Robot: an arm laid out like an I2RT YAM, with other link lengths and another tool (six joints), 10 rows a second.
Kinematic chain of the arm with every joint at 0, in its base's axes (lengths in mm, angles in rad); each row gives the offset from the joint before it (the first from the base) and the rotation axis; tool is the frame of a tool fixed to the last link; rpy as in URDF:
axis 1: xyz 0 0 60.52 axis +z
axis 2: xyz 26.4 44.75 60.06 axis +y
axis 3: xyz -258.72 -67.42 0 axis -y
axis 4: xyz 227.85 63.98 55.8 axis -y
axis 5: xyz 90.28 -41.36 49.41 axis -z
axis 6: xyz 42.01 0 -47.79 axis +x
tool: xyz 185 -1 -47 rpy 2.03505 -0.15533 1.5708
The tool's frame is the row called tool.
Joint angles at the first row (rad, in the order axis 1, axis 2, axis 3, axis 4, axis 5, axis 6):
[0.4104 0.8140 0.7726 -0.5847 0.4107 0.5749]
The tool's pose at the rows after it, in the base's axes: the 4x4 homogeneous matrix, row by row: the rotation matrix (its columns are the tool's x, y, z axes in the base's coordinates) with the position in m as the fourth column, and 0 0 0 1 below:
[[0.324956, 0.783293, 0.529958, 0.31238], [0.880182, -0.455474, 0.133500, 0.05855], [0.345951, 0.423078, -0.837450, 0.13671], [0, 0, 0, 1]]
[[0.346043, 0.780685, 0.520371, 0.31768], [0.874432, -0.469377, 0.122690, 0.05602], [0.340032, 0.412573, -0.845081, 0.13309], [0, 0, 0, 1]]
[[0.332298, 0.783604, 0.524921, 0.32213], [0.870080, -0.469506, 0.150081, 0.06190], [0.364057, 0.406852, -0.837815, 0.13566], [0, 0, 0, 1]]
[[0.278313, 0.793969, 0.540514, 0.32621], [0.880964, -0.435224, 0.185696, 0.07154], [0.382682, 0.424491, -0.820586, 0.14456], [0, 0, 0, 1]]
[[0.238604, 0.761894, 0.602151, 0.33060], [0.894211, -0.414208, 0.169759, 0.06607], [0.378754, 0.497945, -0.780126, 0.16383], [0, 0, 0, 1]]
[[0.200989, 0.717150, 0.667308, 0.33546], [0.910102, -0.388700, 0.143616, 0.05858], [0.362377, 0.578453, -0.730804, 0.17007], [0, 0, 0, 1]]
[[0.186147, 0.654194, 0.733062, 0.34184], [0.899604, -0.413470, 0.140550, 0.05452], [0.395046, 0.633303, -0.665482, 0.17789], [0, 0, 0, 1]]
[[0.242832, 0.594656, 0.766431, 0.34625], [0.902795, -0.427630, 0.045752, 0.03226], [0.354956, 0.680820, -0.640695, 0.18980], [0, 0, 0, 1]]
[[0.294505, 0.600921, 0.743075, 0.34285], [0.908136, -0.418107, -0.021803, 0.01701], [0.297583, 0.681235, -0.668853, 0.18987], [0, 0, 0, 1]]
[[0.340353, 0.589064, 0.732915, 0.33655], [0.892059, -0.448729, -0.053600, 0.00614], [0.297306, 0.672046, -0.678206, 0.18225], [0, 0, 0, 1]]
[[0.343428, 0.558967, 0.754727, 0.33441], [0.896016, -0.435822, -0.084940, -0.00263], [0.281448, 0.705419, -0.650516, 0.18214], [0, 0, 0, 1]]
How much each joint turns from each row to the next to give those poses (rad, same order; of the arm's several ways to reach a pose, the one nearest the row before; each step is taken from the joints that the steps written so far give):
[-0.0085 0.0492 0.0134 0.0054 0.0012 -0.0004]
[-0.0143 0.0370 0.0100 0.0106 0.0007 0.0065]
[-0.0083 0.0091 0.0046 0.0195 -0.0289 0.0030]
[-0.0006 -0.0116 0.0008 0.0299 -0.0401 -0.0320]
[0.0002 -0.0552 -0.0179 0.0455 0.0211 -0.0552]
[-0.0008 -0.0672 -0.0897 0.1144 0.0264 -0.0688]
[-0.0007 -0.0525 -0.0857 0.1265 0.0256 -0.0090]
[-0.0035 -0.0005 0.0005 0.0345 0.0928 -0.0409]
[-0.0086 0.0196 0.0433 -0.0636 0.0451 -0.0259]
[-0.0057 -0.0156 -0.0151 -0.0250 0.0354 0.0265]
[-0.0036 -0.0452 -0.0598 0.0597 0.0244 -0.0420]

